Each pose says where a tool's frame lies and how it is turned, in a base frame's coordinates. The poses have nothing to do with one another.
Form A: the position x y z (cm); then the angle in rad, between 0 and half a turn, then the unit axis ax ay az.
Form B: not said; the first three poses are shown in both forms.
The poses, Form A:
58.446 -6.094 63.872 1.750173 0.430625 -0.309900 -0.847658
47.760 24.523 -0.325 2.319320 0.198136 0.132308 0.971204
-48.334 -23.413 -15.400 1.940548 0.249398 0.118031 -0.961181
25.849 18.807 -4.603 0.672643 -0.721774 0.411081 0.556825
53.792 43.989 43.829 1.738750 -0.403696 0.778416 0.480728
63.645 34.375 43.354 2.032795 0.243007 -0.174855 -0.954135
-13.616 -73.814 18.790 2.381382 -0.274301 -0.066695 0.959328
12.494 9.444 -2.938 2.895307 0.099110 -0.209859 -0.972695
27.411 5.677 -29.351 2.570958 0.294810 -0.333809 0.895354
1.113 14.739 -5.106 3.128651 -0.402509 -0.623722 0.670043
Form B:
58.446 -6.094 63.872 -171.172 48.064 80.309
47.760 24.523 -0.325 9.558 25.230 122.091
-48.334 -23.413 -15.400 -119.201 26.317 10.146
25.849 18.807 -4.603 71.353 31.819 -49.321
53.792 43.989 43.829 57.056 84.113 2.232
63.645 34.375 43.354 177.244 29.492 68.718
-13.616 -73.814 18.790 171.056 30.395 -36.276
12.494 9.444 -2.938 122.531 26.633 71.972
27.411 5.677 -29.351 -66.689 50.599 -149.589
1.113 14.739 -5.106 -123.389 95.857 -57.718

